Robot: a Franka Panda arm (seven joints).
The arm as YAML. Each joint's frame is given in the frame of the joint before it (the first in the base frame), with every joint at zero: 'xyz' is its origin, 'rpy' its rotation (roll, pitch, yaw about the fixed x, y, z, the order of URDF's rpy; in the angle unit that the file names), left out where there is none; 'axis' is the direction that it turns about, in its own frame. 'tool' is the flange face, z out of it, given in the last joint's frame.
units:
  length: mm
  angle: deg
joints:
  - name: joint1
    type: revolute
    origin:
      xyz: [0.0, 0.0, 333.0]
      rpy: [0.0, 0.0, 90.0]
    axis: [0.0, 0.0, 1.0]
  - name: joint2
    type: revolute
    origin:
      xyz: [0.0, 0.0, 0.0]
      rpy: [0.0, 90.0, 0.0]
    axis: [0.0, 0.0, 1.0]
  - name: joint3
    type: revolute
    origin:
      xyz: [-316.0, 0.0, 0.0]
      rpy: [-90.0, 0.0, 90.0]
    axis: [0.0, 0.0, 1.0]
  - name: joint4
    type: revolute
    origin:
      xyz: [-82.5, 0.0, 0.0]
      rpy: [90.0, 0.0, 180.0]
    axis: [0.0, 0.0, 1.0]
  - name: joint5
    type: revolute
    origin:
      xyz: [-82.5, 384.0, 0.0]
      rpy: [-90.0, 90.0, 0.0]
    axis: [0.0, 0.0, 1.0]
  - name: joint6
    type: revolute
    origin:
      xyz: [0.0, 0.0, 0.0]
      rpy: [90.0, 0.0, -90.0]
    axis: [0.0, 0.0, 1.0]
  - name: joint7
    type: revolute
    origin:
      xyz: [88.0, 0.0, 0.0]
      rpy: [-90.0, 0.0, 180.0]
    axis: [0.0, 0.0, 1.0]
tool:
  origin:
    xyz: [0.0, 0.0, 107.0]
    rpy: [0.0, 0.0, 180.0]
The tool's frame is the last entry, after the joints.
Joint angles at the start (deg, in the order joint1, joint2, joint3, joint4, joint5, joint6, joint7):
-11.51 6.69 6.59 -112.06 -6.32 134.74 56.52
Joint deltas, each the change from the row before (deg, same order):
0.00 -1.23 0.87 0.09 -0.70 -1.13 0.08
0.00 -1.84 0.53 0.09 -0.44 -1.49 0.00
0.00 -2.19 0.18 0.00 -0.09 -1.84 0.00
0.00 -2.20 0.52 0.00 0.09 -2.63 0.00
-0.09 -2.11 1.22 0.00 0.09 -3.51 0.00
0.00 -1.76 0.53 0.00 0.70 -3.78 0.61
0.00 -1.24 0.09 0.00 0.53 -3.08 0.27
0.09 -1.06 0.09 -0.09 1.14 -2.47 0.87
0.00 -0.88 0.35 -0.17 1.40 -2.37 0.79
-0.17 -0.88 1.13 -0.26 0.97 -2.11 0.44
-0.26 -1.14 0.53 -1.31 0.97 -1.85 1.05
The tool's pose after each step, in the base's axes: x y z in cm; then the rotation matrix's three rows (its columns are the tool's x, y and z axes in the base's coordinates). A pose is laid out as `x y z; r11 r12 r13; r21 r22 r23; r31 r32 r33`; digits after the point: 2 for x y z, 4 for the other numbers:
60.35 -4.67 45.84; 0.5168 -0.8105 0.2757; -0.8240 -0.5583 -0.0966; 0.2322 -0.1773 -0.9564
59.79 -4.08 47.54; 0.5233 -0.8036 0.2833; -0.8159 -0.5685 -0.1056; 0.2460 -0.1759 -0.9532
58.99 -3.83 49.43; 0.5221 -0.8026 0.2886; -0.8136 -0.5702 -0.1139; 0.2559 -0.1753 -0.9507
58.02 -3.23 51.14; 0.5265 -0.8022 0.2814; -0.8105 -0.5736 -0.1187; 0.2567 -0.1656 -0.9522
56.92 -2.03 52.53; 0.5420 -0.7994 0.2592; -0.8027 -0.5838 -0.1222; 0.2490 -0.1418 -0.9581
55.80 -1.42 53.50; 0.5393 -0.8115 0.2250; -0.8114 -0.5723 -0.1191; 0.2254 -0.1183 -0.9671
54.91 -1.27 54.10; 0.5360 -0.8218 0.1931; -0.8190 -0.5617 -0.1171; 0.2047 -0.0953 -0.9742
54.13 -0.96 54.54; 0.5225 -0.8361 0.1670; -0.8340 -0.5419 -0.1038; 0.1773 -0.0851 -0.9805
53.40 -0.45 54.76; 0.5119 -0.8478 0.1383; -0.8467 -0.5252 -0.0852; 0.1448 -0.0735 -0.9867
52.68 0.63 54.92; 0.5168 -0.8486 0.1128; -0.8474 -0.5259 -0.0739; 0.1220 -0.0573 -0.9909
51.70 1.04 54.48; 0.5028 -0.8610 0.0770; -0.8592 -0.5075 -0.0640; 0.0942 -0.0340 -0.9950

